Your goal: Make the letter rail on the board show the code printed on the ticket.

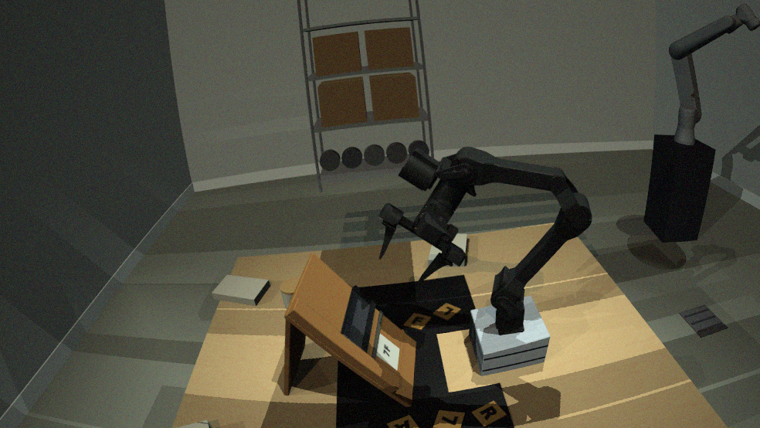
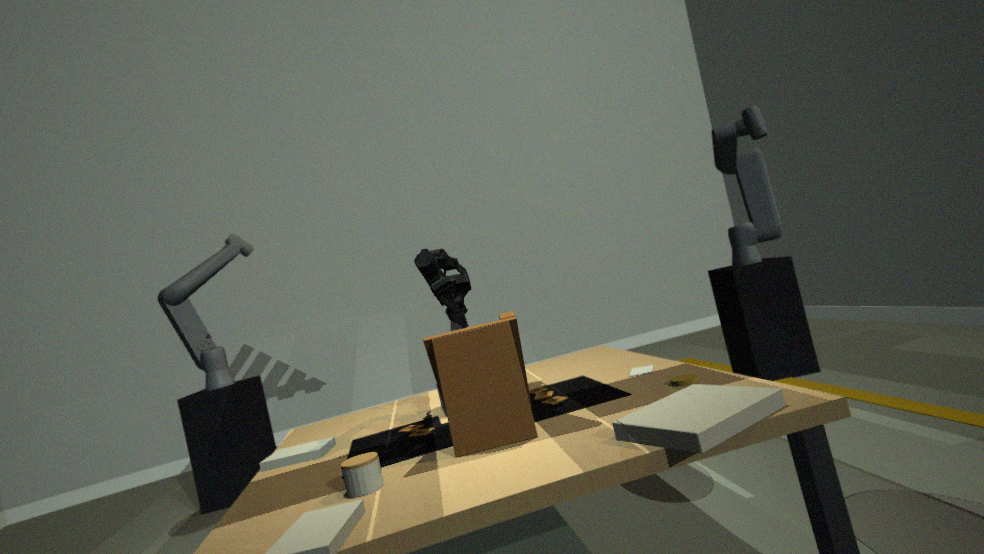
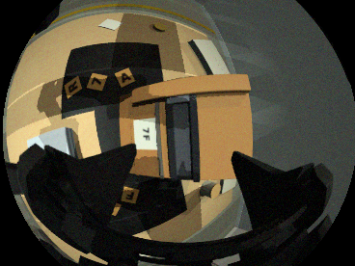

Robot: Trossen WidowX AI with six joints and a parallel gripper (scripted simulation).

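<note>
The white ticket lies 40 mm ahead of my gripper tip, 10 mm to the left of it and 210 mm below it. Round my gripper tip: card: 140 mm behind, 500 mm to the left, 290 mm below; yellow disc: 110 mm ahead, 550 mm to the left, 280 mm below.
</note>
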